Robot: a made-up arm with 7 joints. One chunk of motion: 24 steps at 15 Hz.
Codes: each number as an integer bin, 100 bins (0 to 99) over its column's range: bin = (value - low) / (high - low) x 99, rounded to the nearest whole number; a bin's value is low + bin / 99 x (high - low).
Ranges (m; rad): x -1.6..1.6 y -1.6..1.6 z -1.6..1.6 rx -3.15..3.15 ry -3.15..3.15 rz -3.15..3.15
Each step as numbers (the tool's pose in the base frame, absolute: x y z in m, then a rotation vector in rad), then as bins.
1 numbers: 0.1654 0.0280 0.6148 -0.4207 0.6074 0.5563
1 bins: 55 50 69 43 59 58
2 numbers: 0.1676 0.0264 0.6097 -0.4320 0.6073 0.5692
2 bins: 55 50 68 43 59 58
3 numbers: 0.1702 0.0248 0.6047 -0.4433 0.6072 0.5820
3 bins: 55 50 68 43 59 59
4 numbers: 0.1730 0.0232 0.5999 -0.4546 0.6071 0.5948
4 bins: 55 50 68 42 59 59
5 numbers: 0.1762 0.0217 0.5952 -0.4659 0.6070 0.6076
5 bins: 55 50 68 42 59 59
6 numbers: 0.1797 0.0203 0.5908 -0.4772 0.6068 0.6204
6 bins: 55 50 68 42 59 59
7 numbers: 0.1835 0.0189 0.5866 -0.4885 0.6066 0.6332
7 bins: 55 50 68 42 59 59
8 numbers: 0.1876 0.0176 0.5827 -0.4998 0.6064 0.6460
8 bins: 55 50 68 42 59 60
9 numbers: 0.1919 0.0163 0.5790 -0.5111 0.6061 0.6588
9 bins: 55 50 67 41 59 60
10 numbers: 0.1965 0.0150 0.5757 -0.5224 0.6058 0.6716
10 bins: 56 50 67 41 59 60
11 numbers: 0.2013 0.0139 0.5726 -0.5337 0.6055 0.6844
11 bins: 56 50 67 41 59 60
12 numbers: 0.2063 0.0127 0.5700 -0.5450 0.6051 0.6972
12 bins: 56 50 67 41 59 60
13 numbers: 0.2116 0.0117 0.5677 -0.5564 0.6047 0.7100
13 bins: 56 50 67 41 59 61
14 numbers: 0.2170 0.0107 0.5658 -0.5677 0.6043 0.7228
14 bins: 56 50 67 41 59 61
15 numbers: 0.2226 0.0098 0.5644 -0.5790 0.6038 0.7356
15 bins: 56 50 67 40 59 61
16 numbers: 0.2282 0.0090 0.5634 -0.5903 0.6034 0.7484
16 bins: 57 50 67 40 59 61
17 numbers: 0.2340 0.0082 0.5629 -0.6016 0.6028 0.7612
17 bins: 57 50 67 40 59 61
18 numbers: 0.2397 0.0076 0.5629 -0.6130 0.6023 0.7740
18 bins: 57 50 67 40 59 62
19 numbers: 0.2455 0.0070 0.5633 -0.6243 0.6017 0.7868
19 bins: 57 50 67 40 59 62
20 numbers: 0.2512 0.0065 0.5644 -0.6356 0.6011 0.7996
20 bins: 57 50 67 40 59 62
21 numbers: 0.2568 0.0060 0.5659 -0.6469 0.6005 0.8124
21 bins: 57 50 67 39 59 62
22 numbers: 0.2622 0.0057 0.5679 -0.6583 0.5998 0.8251
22 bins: 58 50 67 39 59 62
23 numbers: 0.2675 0.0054 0.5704 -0.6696 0.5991 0.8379
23 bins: 58 50 67 39 59 63
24 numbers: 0.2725 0.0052 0.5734 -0.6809 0.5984 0.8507
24 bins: 58 50 67 39 59 63
